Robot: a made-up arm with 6 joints. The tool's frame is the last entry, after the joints.
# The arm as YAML. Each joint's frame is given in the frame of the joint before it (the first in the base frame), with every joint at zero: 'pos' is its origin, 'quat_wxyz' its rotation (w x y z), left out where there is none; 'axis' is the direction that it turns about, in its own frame. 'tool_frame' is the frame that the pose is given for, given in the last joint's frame.
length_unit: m
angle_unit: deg
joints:
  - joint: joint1
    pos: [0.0, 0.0, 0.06]
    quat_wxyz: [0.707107, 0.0, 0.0, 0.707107]
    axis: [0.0, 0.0, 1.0]
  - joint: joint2
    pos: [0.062, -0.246, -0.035]
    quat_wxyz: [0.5, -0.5, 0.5, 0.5]
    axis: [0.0, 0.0, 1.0]
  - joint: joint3
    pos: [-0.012, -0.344, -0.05]
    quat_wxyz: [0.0, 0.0, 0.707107, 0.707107]
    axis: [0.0, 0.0, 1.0]
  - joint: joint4
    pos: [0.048, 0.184, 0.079]
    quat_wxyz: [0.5, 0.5, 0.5, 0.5]
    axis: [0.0, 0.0, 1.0]
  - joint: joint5
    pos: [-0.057, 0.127, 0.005]
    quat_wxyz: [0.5, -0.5, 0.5, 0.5]
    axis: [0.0, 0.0, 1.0]
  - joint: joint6
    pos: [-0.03, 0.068, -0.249]
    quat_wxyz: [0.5, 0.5, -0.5, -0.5]
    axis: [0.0, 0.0, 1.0]
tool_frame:
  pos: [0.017, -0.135, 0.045]
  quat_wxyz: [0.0, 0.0, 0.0, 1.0]
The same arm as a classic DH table. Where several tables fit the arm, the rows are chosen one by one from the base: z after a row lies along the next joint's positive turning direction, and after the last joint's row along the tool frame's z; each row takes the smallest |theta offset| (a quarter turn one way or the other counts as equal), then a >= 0, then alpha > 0; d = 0 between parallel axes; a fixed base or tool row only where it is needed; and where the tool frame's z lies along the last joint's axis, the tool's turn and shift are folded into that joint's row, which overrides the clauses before.
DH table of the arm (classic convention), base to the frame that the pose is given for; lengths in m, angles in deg. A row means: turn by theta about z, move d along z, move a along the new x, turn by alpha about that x. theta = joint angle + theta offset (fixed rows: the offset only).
joint1: a 0.0620; alpha -90.00; d 0.0250; theta0 90.00
joint2: a 0.0120; alpha 90.00; d -0.2960; theta0 -90.00
joint3: a 0.1840; alpha 90.00; d -0.2650; theta0 90.00
joint4: a -0.0570; alpha -90.00; d 0.0530; theta0 0.00
joint5: a -0.0680; alpha 90.00; d -0.1220; theta0 0.00
joint6: a 0.1361; alpha 0.00; d 0.0000; theta0 -82.82
tool (fixed): a 0.0000; alpha 0.00; d 0.0750; theta0 -97.18

